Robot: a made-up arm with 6 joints. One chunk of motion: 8 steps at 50 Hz.
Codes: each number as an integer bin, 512 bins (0 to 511) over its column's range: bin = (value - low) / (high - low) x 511, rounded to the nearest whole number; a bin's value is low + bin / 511 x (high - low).
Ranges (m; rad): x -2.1..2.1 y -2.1..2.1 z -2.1..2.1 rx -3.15..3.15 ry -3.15..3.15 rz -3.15..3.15
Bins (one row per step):
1: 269 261 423 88 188 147
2: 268 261 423 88 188 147
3: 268 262 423 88 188 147
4: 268 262 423 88 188 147
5: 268 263 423 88 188 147
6: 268 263 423 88 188 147
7: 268 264 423 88 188 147
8: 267 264 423 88 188 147
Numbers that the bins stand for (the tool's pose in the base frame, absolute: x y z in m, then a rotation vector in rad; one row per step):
1: 0.1110 0.0452 1.3767 -2.0651 -0.8322 -1.3377
2: 0.1027 0.0452 1.3767 -2.0651 -0.8322 -1.3377
3: 0.1027 0.0534 1.3767 -2.0651 -0.8322 -1.3377
4: 0.1027 0.0534 1.3767 -2.0651 -0.8322 -1.3377
5: 0.1027 0.0616 1.3767 -2.0651 -0.8322 -1.3377
6: 0.1027 0.0616 1.3767 -2.0651 -0.8322 -1.3377
7: 0.1027 0.0699 1.3767 -2.0651 -0.8322 -1.3377
8: 0.0945 0.0699 1.3767 -2.0651 -0.8322 -1.3377

